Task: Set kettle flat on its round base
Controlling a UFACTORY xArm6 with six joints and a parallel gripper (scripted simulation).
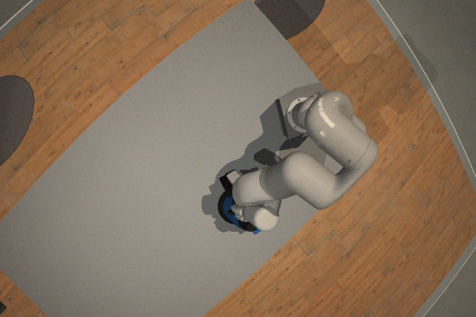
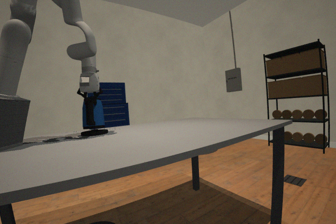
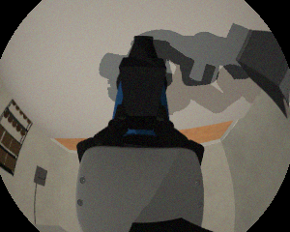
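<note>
My gripper is now 5 cm above the blue kettle, 3 cm to the right of it and 1 cm short of it. Round my hand: round black base (17 cm below, 5 cm to the left, 3 cm ahead).
</note>
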